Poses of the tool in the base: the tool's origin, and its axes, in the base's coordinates. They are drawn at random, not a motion.
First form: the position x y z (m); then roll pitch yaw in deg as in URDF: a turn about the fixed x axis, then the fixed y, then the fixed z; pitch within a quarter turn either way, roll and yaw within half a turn.
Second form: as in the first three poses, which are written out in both.
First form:
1: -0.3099, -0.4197, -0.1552, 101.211, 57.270, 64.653
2: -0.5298, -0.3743, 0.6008, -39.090, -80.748, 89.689
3: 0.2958, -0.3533, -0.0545, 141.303, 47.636, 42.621
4: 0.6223, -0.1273, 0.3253, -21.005, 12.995, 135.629
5: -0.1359, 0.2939, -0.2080, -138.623, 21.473, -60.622
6: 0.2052, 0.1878, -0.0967, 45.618, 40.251, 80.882
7: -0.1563, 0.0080, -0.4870, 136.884, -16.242, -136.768
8: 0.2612, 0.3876, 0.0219, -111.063, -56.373, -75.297
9: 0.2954, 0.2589, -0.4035, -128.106, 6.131, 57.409
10: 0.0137, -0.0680, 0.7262, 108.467, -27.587, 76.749
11: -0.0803, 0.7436, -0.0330, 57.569, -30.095, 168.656
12: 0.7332, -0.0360, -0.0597, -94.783, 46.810, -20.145
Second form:
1: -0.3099, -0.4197, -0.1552, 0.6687, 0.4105, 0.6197, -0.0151
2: -0.5298, -0.3743, 0.6008, 0.6619, 0.2498, -0.6126, 0.3526
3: 0.2958, -0.3533, -0.0545, 0.4208, 0.7555, 0.4383, -0.2448
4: 0.6223, -0.1273, 0.3253, 0.3498, -0.1714, -0.1257, 0.9124
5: -0.1359, 0.2939, -0.2080, 0.3876, -0.7603, 0.5207, -0.0247
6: 0.2052, 0.1878, -0.0967, 0.7452, 0.0713, 0.4775, 0.4599
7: -0.1563, 0.0080, -0.4870, 0.2561, 0.2909, -0.8751, -0.2898
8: 0.2612, 0.3876, 0.0219, 0.1571, -0.7386, 0.2322, -0.6130
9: 0.2954, 0.2589, -0.4035, 0.3601, -0.7988, -0.4107, 0.2520
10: 0.0137, -0.0680, 0.7262, 0.3249, 0.7043, 0.3799, 0.5040
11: -0.0803, 0.7436, -0.0330, 0.0407, -0.2724, -0.4402, -0.8546
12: 0.7332, -0.0360, -0.0597, 0.6628, -0.6180, 0.3829, 0.1792
